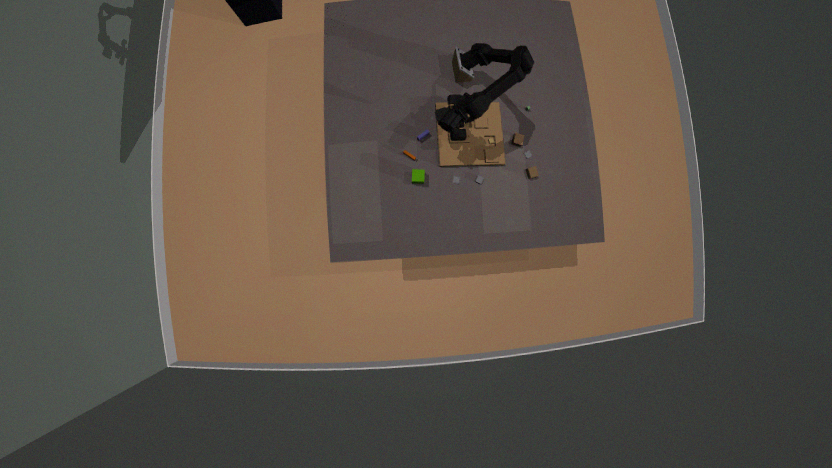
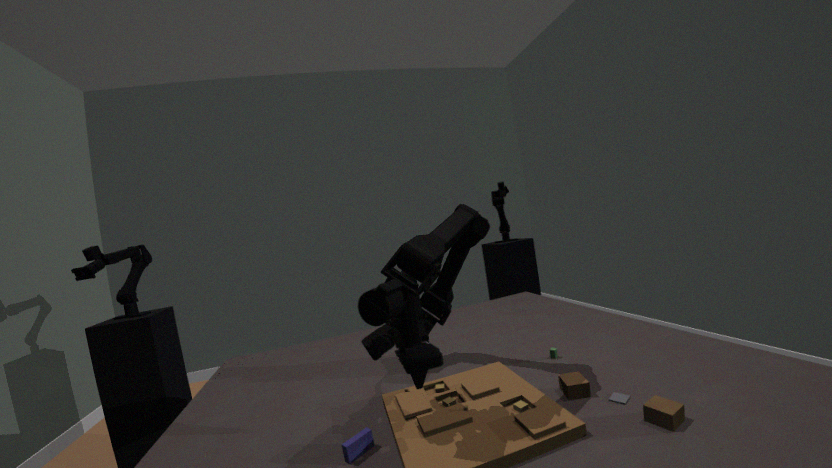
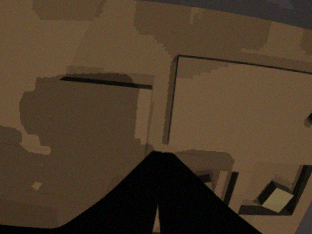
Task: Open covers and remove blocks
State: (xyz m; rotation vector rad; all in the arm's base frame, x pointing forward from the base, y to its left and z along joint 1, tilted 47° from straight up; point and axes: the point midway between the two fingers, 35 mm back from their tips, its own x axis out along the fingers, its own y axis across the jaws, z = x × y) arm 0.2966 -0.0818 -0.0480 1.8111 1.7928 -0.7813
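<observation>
Now: gripper tip 1 cm short of the purple piece, 13 cm to the left of it and 7 cm above it. From my gripper tip the other things lie so: orange stick 9 cm ahead, 20 cm to the right, 7 cm below; green cube 20 cm ahead, 17 cm to the right, 6 cm below; tiny green piece 9 cm behind, 38 cm to the left, 7 cm below.
</observation>
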